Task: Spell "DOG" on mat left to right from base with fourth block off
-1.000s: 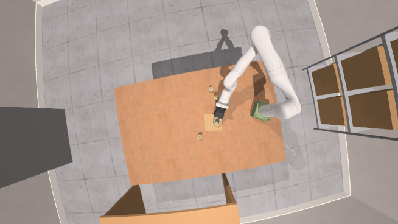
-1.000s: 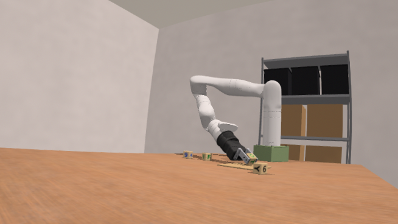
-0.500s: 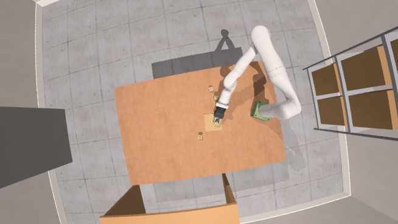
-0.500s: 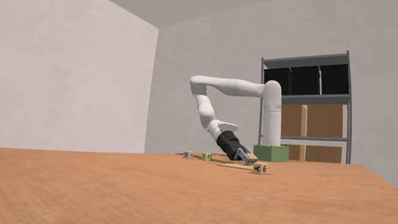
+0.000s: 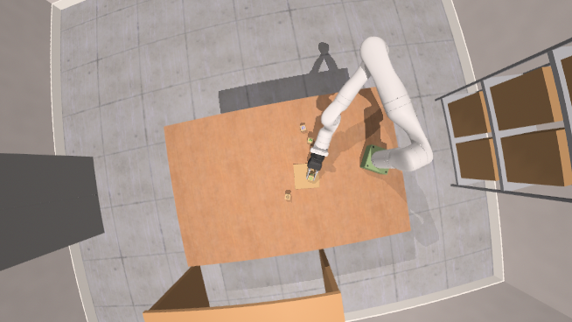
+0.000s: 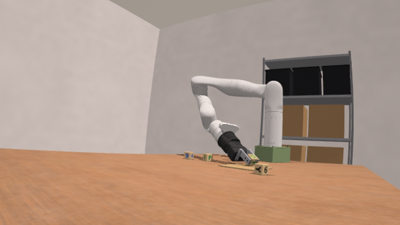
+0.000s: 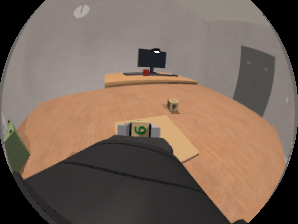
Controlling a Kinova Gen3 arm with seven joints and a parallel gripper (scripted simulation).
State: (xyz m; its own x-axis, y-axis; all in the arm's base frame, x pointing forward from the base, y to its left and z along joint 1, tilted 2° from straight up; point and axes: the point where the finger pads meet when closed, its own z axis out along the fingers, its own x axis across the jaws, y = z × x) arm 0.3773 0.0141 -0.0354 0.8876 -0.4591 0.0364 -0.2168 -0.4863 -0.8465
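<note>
The wooden block lies right at my hand. Also, from my hand: green-lettered block: 40 mm behind, 200 mm to the right, 10 mm below; tan mat: 20 mm ahead, 10 mm to the right, 30 mm below; blue-lettered block: 10 mm behind, 270 mm to the right, 10 mm below.
</note>
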